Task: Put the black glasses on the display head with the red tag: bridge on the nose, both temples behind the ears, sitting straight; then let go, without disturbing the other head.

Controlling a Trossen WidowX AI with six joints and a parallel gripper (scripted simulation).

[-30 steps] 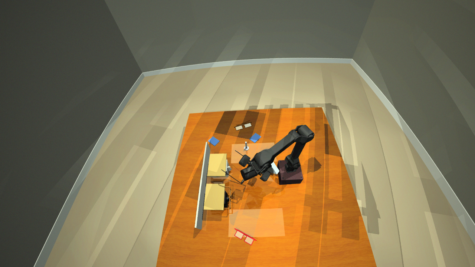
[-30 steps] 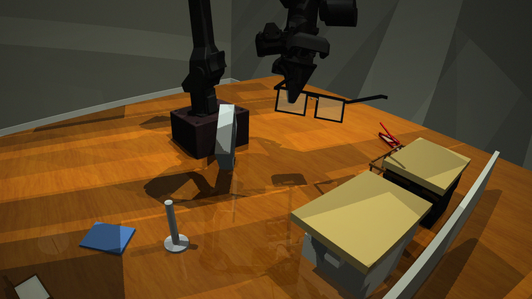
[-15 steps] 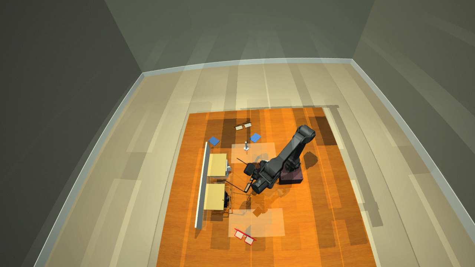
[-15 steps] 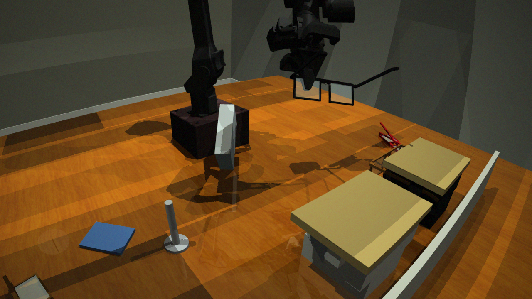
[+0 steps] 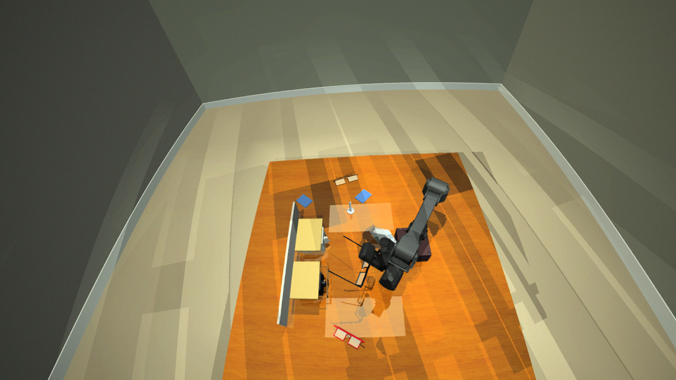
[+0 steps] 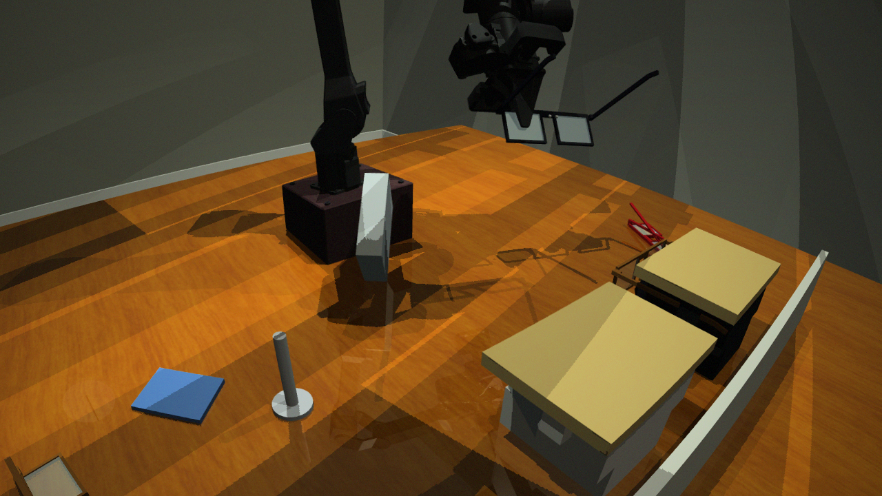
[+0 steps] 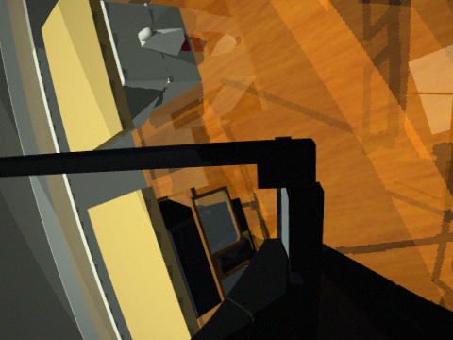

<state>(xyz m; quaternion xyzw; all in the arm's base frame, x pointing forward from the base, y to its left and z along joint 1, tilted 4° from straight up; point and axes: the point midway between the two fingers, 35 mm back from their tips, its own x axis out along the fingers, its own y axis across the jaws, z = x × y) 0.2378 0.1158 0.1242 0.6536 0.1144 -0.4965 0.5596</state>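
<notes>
Now: the pale head 210 mm to the right of my gripper tip, 200 mm ahead of it and 140 mm below it. From my gripper tip the other things lie so: dark head: 240 mm ahead, 140 mm below, 10 mm to the left; then white rail: 340 mm ahead, 150 mm below, 120 mm to the right; then white block: 140 mm to the right, 130 mm below, 120 mm behind.
</notes>
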